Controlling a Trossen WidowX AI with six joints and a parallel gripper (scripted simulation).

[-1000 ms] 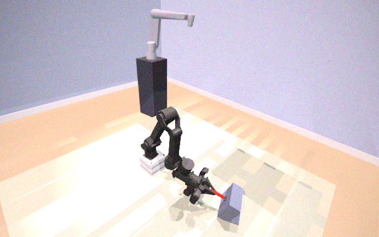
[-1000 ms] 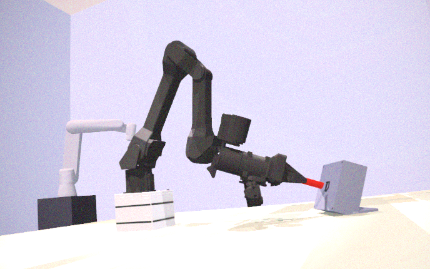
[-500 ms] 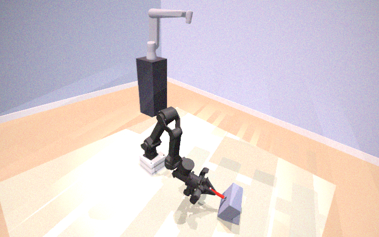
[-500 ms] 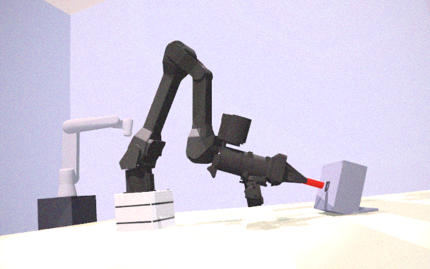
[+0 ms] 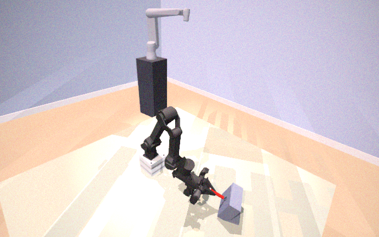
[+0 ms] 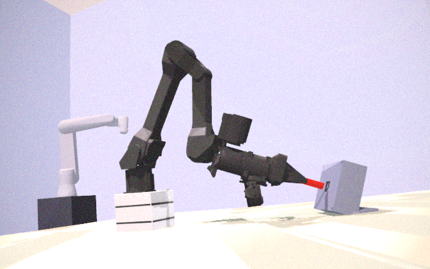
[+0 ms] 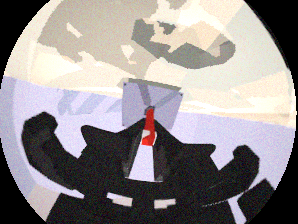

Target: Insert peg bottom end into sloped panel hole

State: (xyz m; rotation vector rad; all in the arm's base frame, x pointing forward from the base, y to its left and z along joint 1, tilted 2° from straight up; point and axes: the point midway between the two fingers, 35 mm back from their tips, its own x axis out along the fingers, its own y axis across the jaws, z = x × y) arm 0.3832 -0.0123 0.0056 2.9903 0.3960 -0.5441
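My gripper tip is now 10 mm past the red peg and 10 mm below it. Round my gripper tip: grey sloped panel 70 mm ahead, 20 mm to the left, 20 mm below.
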